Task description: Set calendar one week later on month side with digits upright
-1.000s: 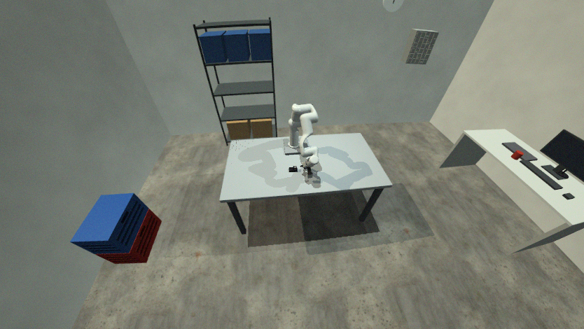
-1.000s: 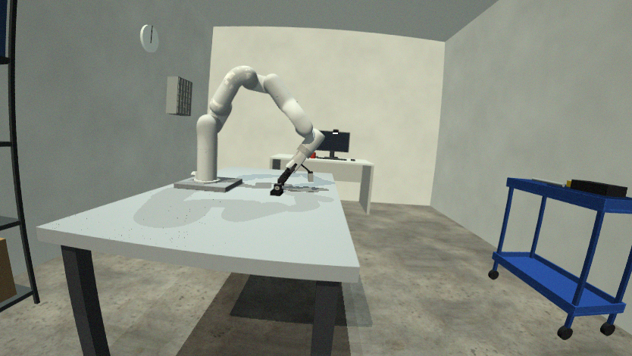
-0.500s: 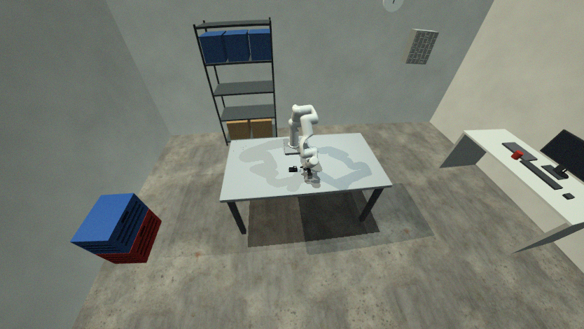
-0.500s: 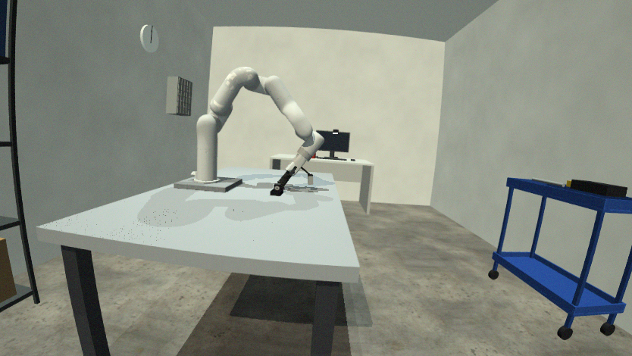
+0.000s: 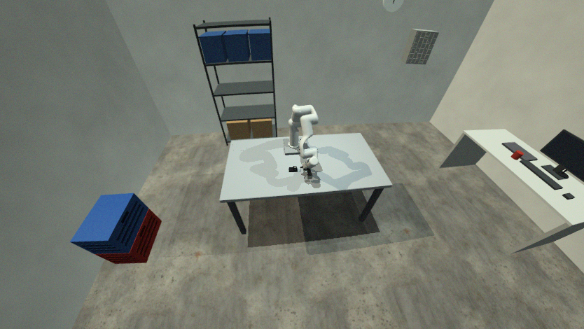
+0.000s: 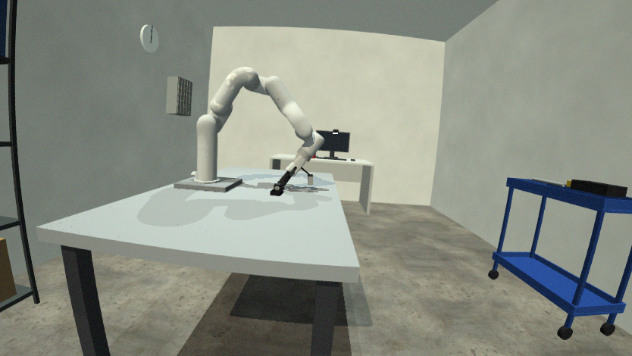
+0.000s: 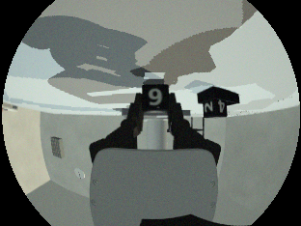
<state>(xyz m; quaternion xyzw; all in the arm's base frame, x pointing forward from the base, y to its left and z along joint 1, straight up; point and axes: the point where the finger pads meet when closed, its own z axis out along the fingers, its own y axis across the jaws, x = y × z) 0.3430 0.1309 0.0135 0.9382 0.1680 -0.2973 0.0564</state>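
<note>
My gripper is now 10 mm past the cube and 20 mm above it.
</note>
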